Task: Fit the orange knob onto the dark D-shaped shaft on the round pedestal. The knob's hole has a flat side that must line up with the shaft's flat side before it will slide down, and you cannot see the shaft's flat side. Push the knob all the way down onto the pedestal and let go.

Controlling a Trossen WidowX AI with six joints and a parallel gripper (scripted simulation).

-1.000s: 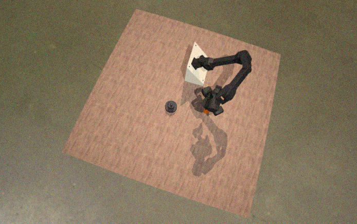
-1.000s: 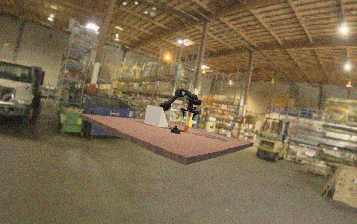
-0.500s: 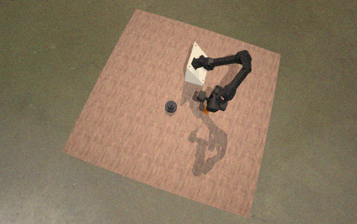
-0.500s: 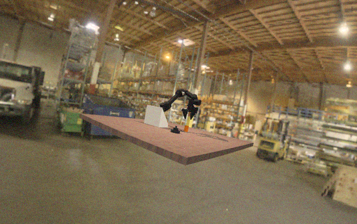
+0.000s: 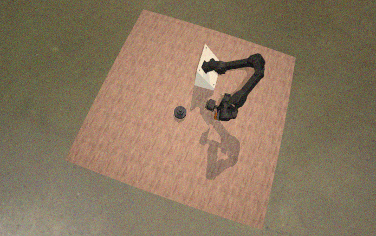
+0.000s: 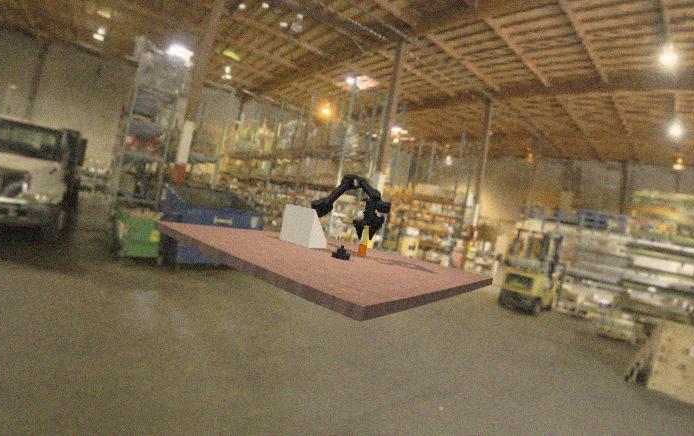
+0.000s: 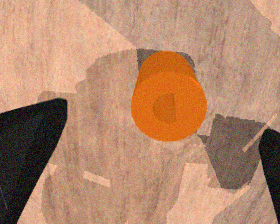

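My gripper tip is 6 cm above the orange knob. From my gripper tip the other things lie so: dark D-shaped shaft 6 cm ahead, 24 cm to the right, 6 cm below.
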